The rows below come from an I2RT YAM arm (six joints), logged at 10 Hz.
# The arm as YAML. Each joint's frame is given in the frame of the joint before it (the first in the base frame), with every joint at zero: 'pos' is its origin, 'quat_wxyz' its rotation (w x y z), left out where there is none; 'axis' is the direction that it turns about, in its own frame. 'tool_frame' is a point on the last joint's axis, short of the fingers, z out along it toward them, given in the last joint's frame.
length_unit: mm
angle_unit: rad
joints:
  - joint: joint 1
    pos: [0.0, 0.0, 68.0]
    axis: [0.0, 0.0, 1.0]
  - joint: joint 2
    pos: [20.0, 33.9, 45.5]
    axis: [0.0, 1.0, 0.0]
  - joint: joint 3
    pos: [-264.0, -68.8, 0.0]
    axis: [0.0, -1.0, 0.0]
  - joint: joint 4
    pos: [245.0, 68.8, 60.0]
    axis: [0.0, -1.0, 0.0]
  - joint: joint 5
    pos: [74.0, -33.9, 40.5]
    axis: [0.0, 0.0, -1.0]
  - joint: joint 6
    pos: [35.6, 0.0, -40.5]
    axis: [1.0, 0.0, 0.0]
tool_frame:
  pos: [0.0, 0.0, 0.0]
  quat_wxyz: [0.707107, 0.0, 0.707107, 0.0]
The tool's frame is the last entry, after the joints.
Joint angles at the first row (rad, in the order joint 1, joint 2, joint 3, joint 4, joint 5, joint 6):
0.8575 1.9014 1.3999 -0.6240 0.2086 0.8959
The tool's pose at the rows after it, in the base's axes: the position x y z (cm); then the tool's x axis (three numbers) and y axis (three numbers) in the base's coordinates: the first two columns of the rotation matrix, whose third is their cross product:
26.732, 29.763, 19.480, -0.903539, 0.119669, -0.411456, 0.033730, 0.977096, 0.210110
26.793, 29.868, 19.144, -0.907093, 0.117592, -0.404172, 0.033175, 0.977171, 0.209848
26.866, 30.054, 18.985, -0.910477, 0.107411, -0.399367, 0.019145, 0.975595, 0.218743
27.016, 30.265, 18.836, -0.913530, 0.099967, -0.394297, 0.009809, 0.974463, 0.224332
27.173, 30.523, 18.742, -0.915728, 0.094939, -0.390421, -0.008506, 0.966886, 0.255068
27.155, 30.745, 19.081, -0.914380, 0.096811, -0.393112, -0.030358, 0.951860, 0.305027
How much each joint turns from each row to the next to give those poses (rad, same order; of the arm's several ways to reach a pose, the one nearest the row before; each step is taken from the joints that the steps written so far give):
0.0000 0.0218 0.0110 0.0010 0.0008 -0.0035
0.0000 0.0094 0.0003 0.0037 -0.0065 0.0005
0.0004 0.0064 0.0015 0.0110 -0.0145 -0.0099
-0.0004 0.0101 0.0078 0.0048 -0.0115 -0.0070
-0.0012 0.0039 -0.0027 0.0315 -0.0281 -0.0090
0.0010 -0.0120 -0.0118 0.0453 -0.0337 -0.0041

